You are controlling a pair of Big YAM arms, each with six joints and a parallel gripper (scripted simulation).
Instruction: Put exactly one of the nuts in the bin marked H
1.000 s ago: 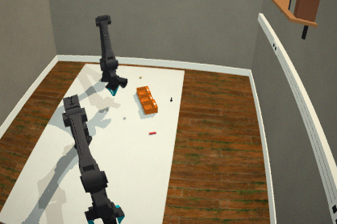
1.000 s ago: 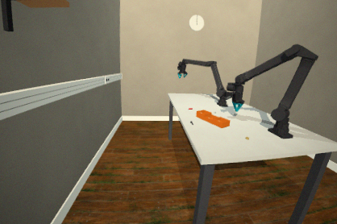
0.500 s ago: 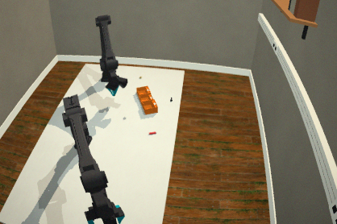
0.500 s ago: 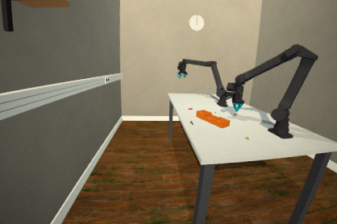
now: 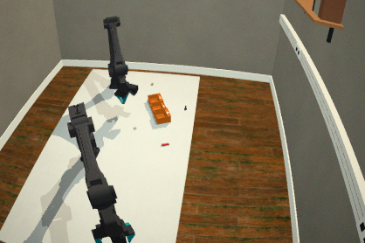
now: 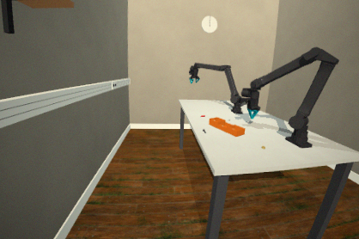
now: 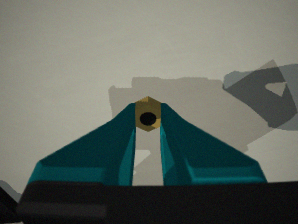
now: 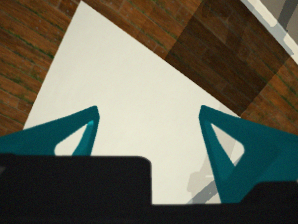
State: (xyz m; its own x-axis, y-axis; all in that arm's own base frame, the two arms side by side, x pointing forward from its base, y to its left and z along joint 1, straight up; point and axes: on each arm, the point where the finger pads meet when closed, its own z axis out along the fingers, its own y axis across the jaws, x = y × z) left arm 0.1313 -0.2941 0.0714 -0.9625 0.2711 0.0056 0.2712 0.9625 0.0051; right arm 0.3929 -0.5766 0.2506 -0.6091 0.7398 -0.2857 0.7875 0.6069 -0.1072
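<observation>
The orange bin row is 220 mm ahead of my left hand, 50 mm below it and 30 mm to the left of it.
</observation>
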